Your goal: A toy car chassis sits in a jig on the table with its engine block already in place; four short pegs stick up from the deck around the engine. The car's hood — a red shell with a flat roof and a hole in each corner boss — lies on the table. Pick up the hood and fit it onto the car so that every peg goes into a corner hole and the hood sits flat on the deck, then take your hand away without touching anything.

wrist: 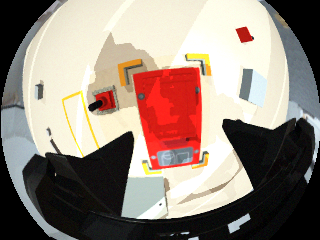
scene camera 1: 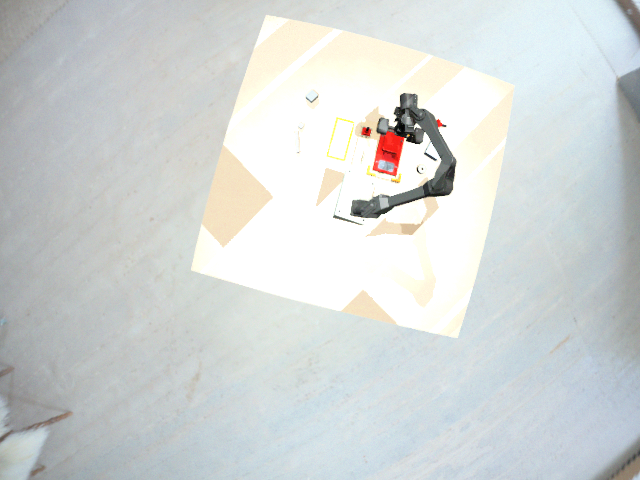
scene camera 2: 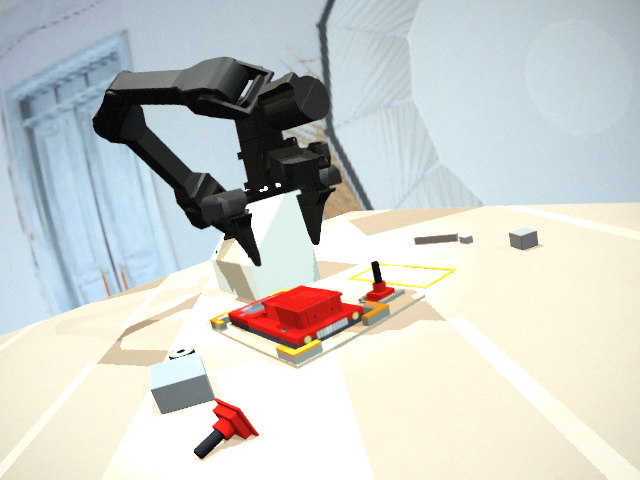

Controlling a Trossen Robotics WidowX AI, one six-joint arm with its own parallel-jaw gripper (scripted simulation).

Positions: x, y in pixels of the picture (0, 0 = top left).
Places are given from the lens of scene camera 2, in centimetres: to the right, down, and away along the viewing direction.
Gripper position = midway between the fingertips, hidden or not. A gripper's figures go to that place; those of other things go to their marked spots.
my gripper [scene camera 2: 288, 255]: -4, 2, 59
red hood [scene camera 2: 302, 307]: -2, 8, 56
